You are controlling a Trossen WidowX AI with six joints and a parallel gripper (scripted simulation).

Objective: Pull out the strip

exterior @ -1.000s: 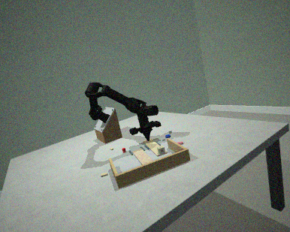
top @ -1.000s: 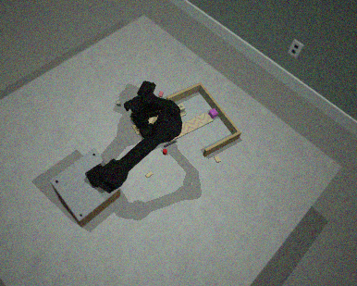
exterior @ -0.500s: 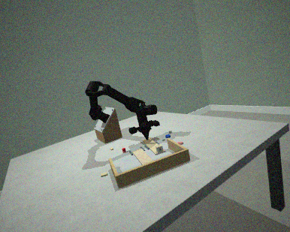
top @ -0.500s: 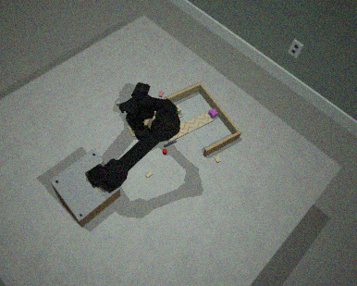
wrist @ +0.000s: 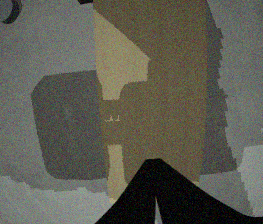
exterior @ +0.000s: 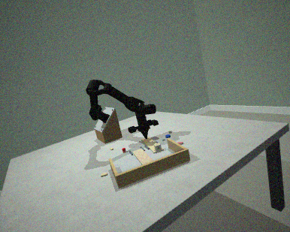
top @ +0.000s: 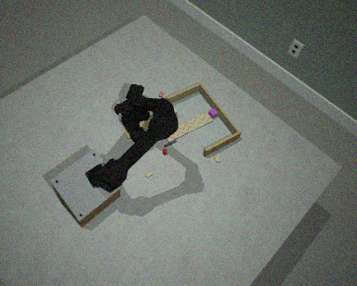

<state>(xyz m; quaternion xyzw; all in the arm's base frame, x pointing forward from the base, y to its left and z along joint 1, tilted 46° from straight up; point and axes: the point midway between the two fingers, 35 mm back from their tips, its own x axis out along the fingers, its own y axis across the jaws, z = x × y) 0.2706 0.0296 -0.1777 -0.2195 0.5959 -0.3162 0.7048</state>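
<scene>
Now: gripper tip 10 cm short of the tan strip and 2 cm to the left of it. Round my gripper tip: red ball: 5 cm ahead, 17 cm to the right, 1 cm above; white cube: 5 cm ahead, 15 cm to the left; blue cylinder: 9 cm ahead, 10 cm to the left.
</scene>
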